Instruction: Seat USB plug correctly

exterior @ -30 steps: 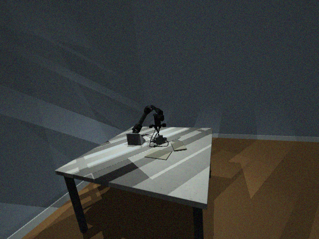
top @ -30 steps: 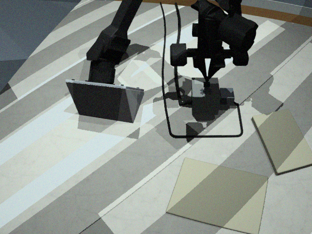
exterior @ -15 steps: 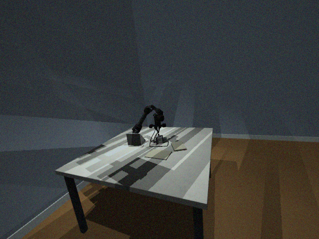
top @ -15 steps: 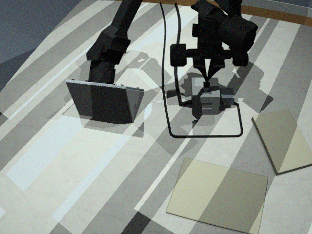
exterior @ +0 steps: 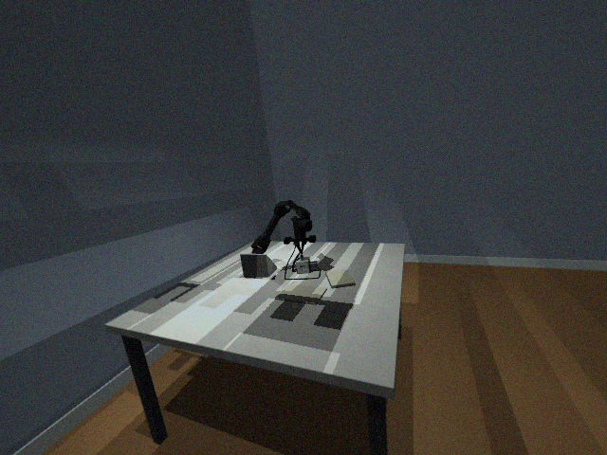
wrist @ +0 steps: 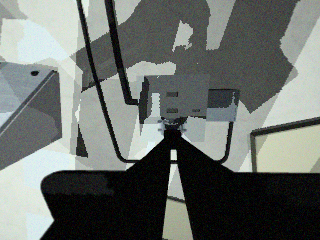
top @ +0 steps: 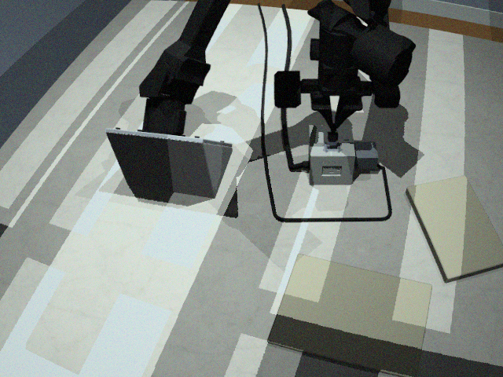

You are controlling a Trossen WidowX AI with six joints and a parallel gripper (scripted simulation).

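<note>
The dark USB plug lies 2 cm below my gripper tip.
</note>
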